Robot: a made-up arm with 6 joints. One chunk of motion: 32 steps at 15 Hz.
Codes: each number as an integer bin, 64 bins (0 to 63) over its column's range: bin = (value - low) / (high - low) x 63, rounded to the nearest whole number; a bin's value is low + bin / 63 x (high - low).
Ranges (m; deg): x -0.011..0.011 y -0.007..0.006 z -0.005..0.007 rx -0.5..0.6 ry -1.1..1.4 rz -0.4..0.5
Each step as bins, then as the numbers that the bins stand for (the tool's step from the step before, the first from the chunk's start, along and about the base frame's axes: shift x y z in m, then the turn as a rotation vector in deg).
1 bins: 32 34 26 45 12 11
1 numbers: 0.00017 0.00002 -0.00005 0.286 -0.624 -0.243
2 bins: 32 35 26 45 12 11
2 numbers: 0.00017 0.00022 -0.00005 0.286 -0.624 -0.243
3 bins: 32 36 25 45 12 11
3 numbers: 0.00017 0.00043 -0.00024 0.286 -0.624 -0.243
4 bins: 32 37 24 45 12 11
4 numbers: 0.00017 0.00063 -0.00043 0.286 -0.624 -0.243
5 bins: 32 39 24 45 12 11
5 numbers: 0.00017 0.00105 -0.00043 0.286 -0.624 -0.243
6 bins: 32 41 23 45 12 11
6 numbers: 0.00017 0.00146 -0.00062 0.286 -0.624 -0.243
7 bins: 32 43 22 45 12 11
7 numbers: 0.00017 0.00187 -0.00081 0.286 -0.624 -0.243
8 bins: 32 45 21 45 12 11
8 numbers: 0.00017 0.00229 -0.00100 0.286 -0.624 -0.243
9 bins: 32 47 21 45 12 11
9 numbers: 0.00017 0.00270 -0.00100 0.286 -0.624 -0.243
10 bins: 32 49 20 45 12 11
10 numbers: 0.00017 0.00311 -0.00119 0.286 -0.624 -0.243
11 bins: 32 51 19 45 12 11
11 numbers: 0.00017 0.00352 -0.00138 0.286 -0.624 -0.243
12 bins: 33 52 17 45 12 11
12 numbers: 0.00052 0.00373 -0.00176 0.286 -0.624 -0.243
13 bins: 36 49 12 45 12 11
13 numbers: 0.00157 0.00311 -0.00271 0.286 -0.624 -0.243
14 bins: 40 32 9 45 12 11
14 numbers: 0.00297 -0.00040 -0.00329 0.286 -0.624 -0.243
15 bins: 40 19 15 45 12 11
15 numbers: 0.00297 -0.00308 -0.00214 0.286 -0.624 -0.243
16 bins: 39 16 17 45 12 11
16 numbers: 0.00262 -0.00370 -0.00176 0.286 -0.624 -0.243
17 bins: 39 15 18 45 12 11
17 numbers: 0.00262 -0.00390 -0.00157 0.286 -0.624 -0.243
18 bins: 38 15 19 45 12 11
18 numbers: 0.00227 -0.00390 -0.00138 0.286 -0.624 -0.243
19 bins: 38 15 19 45 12 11
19 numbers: 0.00227 -0.00390 -0.00138 0.286 -0.624 -0.243
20 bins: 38 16 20 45 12 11
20 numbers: 0.00227 -0.00370 -0.00119 0.286 -0.624 -0.243
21 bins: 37 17 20 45 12 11
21 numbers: 0.00192 -0.00349 -0.00119 0.286 -0.624 -0.243
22 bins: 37 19 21 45 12 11
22 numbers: 0.00192 -0.00308 -0.00100 0.286 -0.624 -0.243
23 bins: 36 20 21 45 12 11
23 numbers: 0.00157 -0.00287 -0.00100 0.286 -0.624 -0.243
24 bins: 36 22 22 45 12 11
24 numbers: 0.00157 -0.00246 -0.00081 0.286 -0.624 -0.243
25 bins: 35 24 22 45 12 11
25 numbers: 0.00122 -0.00205 -0.00081 0.286 -0.624 -0.243
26 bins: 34 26 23 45 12 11
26 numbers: 0.00087 -0.00163 -0.00062 0.286 -0.624 -0.243
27 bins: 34 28 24 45 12 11
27 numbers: 0.00087 -0.00122 -0.00043 0.286 -0.624 -0.243
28 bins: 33 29 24 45 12 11
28 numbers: 0.00052 -0.00102 -0.00043 0.286 -0.624 -0.243
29 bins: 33 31 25 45 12 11
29 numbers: 0.00052 -0.00060 -0.00024 0.286 -0.624 -0.243
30 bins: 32 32 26 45 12 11
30 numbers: 0.00017 -0.00040 -0.00005 0.286 -0.624 -0.243
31 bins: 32 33 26 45 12 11
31 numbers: 0.00017 -0.00019 -0.00005 0.286 -0.624 -0.243
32 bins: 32 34 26 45 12 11
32 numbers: 0.00017 0.00002 -0.00005 0.286 -0.624 -0.243
